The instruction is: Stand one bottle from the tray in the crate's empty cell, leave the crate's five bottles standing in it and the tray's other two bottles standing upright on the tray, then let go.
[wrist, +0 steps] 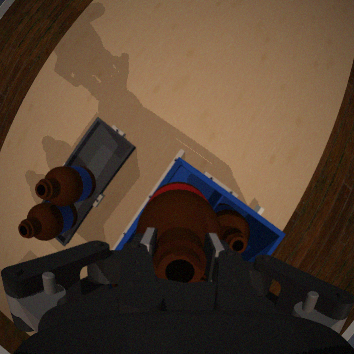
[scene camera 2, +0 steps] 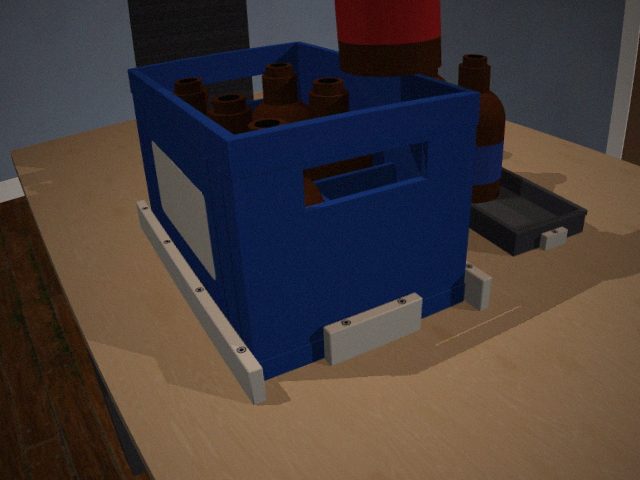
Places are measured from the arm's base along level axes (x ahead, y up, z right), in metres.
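Pixels of known places: gripper, fingertip midpoint: (wrist: 179,243).
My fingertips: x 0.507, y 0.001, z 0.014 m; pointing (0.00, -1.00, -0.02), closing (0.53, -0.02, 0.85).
For each thing: its top centre in the pictures, then the offset to it from my fingertips. "pt": a spot on its surface instead.
- brown bottle with a red band, top centre: (wrist: 176,267) dy +0.032, dx -0.004, dz +0.001 m
- blue crate at its top centre: (scene camera 2: 274,74) (wrist: 176,277) dy -0.136, dx -0.083, dz +0.056 m
- dark tray at its top centre: (scene camera 2: 466,173) (wrist: 76,184) dy -0.286, dx -0.118, dz -0.183 m
- long white rail at a spot on its surface: (scene camera 2: 206,304) pt dy -0.282, dx -0.010, dz +0.154 m
- small white block at a spot on its surface: (scene camera 2: 553,238) (wrist: 120,130) pt dy -0.301, dx +0.027, dz -0.175 m
A brown bottle with a red band (scene camera 2: 388,20) (wrist: 176,212) hangs upright, its base slightly above rim height over the right part of the blue crate (scene camera 2: 356,248) (wrist: 255,213). My gripper (wrist: 179,243) is shut on its neck; the gripper does not show in scene camera 2. Several brown bottles (scene camera 2: 279,87) (wrist: 232,227) stand in the crate. The held bottle hides part of the crate's inside, so its alignment with the empty cell is unclear. Two blue-banded bottles (wrist: 67,186) (wrist: 47,221) stand upright on the dark tray (scene camera 2: 493,231) (wrist: 109,167); scene camera 2 mostly hides one.
The crate's walls stand high around its cells. A long white rail (scene camera 2: 206,304) lies along its left side, a white block (scene camera 2: 372,330) at its front and another white block (scene camera 2: 478,286) at its right corner. A small white block (scene camera 2: 553,238) (wrist: 118,131) touches the tray's end.
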